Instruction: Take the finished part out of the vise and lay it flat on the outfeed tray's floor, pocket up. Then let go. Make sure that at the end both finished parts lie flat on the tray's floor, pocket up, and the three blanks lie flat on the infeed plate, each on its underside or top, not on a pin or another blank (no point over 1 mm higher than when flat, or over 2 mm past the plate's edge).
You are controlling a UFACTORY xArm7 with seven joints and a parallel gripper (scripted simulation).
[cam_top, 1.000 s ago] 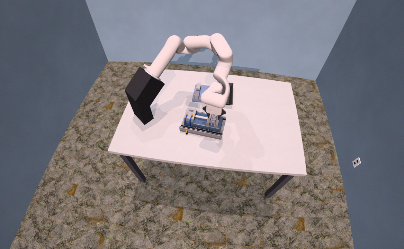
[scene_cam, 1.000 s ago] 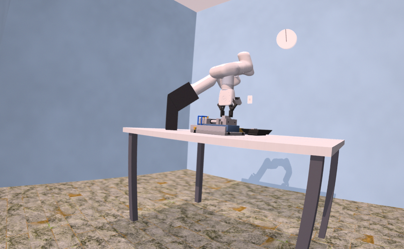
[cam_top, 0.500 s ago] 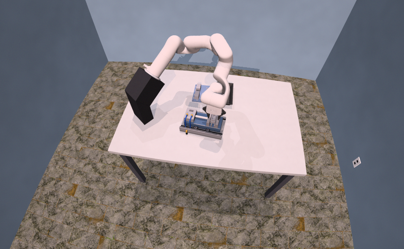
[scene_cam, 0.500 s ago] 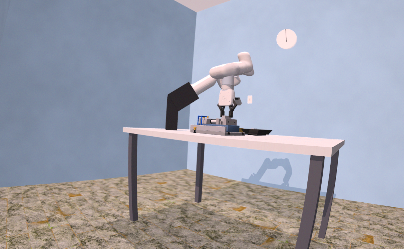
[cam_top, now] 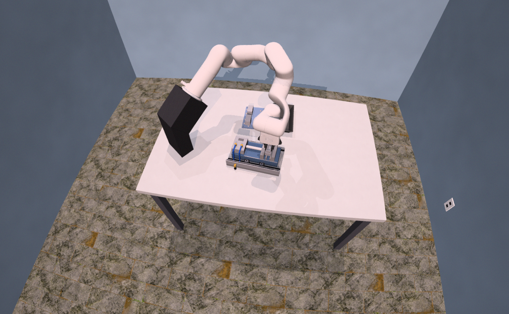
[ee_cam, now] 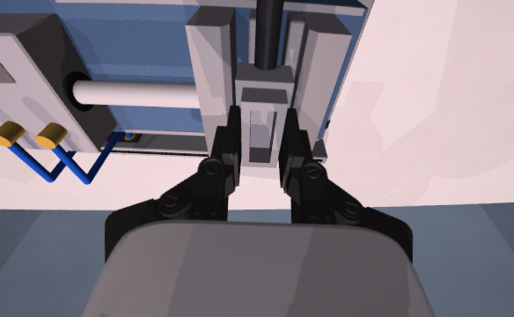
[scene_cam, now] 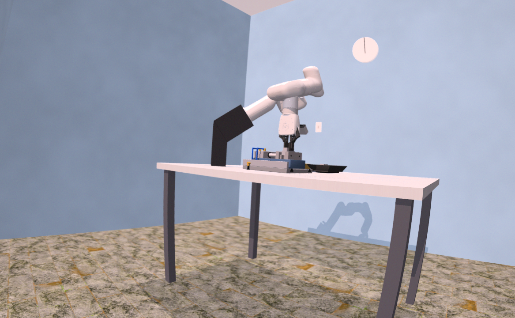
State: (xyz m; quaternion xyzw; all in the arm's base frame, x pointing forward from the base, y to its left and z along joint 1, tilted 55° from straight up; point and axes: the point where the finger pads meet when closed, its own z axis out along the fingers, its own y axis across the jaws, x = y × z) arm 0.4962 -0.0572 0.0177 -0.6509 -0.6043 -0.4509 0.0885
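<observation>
The white piston rod is 8 cm behind my hand, 4 cm below it and 1 cm to the right of it. Also, from my hand: grey cylinder block: 16 cm behind, 4 cm below, 2 cm to the right; yellow knob: 15 cm behind, 13 cm to the right, 10 cm below; orange block: 24 cm to the left, 13 cm behind, 10 cm below.
</observation>
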